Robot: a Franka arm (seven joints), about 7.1 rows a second.
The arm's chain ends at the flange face. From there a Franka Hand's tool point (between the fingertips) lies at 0.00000 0.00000 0.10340 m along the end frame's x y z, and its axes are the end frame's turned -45 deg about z.
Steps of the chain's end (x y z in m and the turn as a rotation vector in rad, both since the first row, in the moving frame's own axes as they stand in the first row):
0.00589, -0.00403, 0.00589, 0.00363, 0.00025, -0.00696
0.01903, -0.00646, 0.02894, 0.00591, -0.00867, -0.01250
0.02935, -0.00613, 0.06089, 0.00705, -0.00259, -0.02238
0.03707, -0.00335, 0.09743, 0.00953, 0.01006, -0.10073
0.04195, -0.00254, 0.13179, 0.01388, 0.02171, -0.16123
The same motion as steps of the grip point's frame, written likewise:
0.00730, 0.00107, 0.00589, 0.00239, 0.00274, -0.00696
0.01782, 0.00782, 0.02893, 0.01031, -0.00195, -0.01250
0.02541, 0.01571, 0.06089, 0.00682, 0.00315, -0.02238
0.03001, 0.02381, 0.09742, -0.00037, 0.01385, -0.10073
0.03410, 0.02823, 0.13176, -0.00554, 0.02517, -0.16123

